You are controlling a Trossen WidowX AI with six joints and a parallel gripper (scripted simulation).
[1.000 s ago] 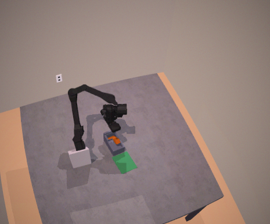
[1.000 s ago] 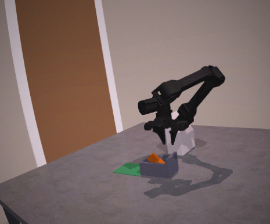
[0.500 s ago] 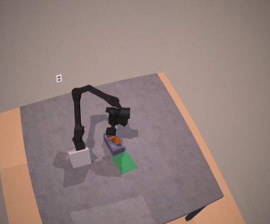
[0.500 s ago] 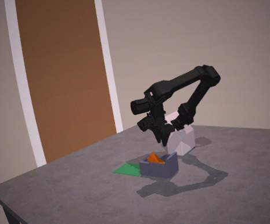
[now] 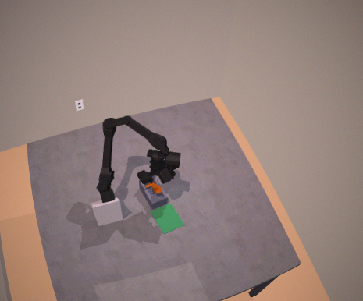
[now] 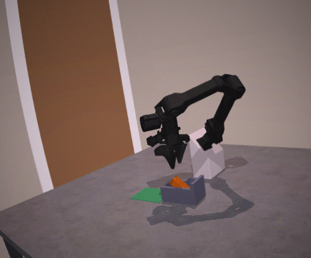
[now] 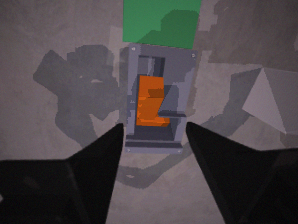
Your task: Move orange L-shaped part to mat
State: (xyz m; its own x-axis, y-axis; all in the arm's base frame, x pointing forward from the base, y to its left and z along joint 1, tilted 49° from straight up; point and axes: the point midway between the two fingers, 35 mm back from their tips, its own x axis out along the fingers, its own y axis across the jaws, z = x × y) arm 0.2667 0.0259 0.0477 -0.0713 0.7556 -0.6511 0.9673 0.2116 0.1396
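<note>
Right now the orange l-shaped part is 100 mm below my gripper tip, 30 mm to the left of it and 20 mm behind it. Round my gripper tip: green mat: 160 mm below, 150 mm to the right, 10 mm ahead.
</note>
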